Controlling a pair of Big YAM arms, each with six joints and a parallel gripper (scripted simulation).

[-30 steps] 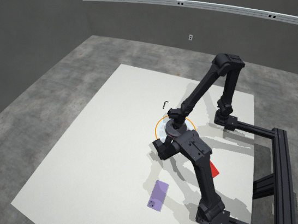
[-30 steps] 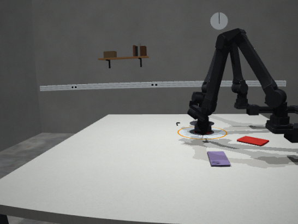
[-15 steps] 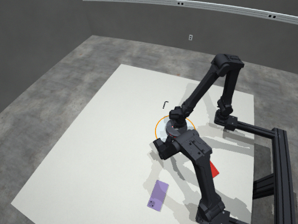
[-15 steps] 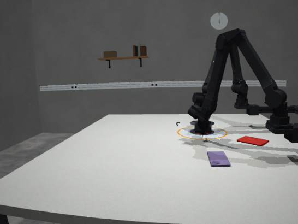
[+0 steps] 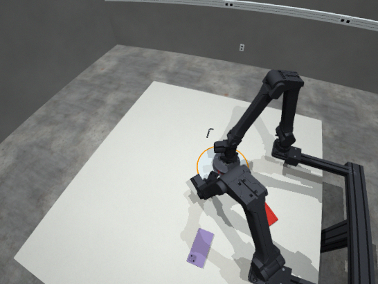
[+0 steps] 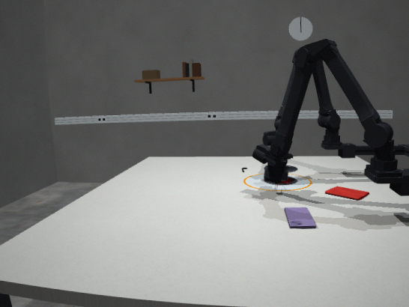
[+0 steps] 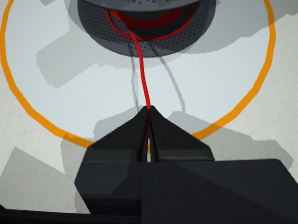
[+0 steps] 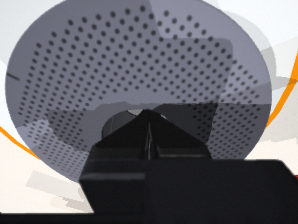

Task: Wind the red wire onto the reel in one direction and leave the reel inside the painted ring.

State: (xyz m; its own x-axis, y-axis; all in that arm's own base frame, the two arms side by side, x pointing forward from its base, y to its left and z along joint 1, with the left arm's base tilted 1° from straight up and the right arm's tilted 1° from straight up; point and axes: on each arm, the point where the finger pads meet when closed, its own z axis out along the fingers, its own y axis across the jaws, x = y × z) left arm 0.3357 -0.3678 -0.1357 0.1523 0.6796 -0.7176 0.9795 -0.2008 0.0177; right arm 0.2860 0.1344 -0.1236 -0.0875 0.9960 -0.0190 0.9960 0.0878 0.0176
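Note:
Right now the dark grey reel is 1 cm below my right hand and 1 cm ahead of it. Also, from my right hand: orange painted ring 4 cm below, 2 cm ahead, 1 cm to the left; then small black hex key 25 cm to the right, 20 cm ahead, 4 cm below.

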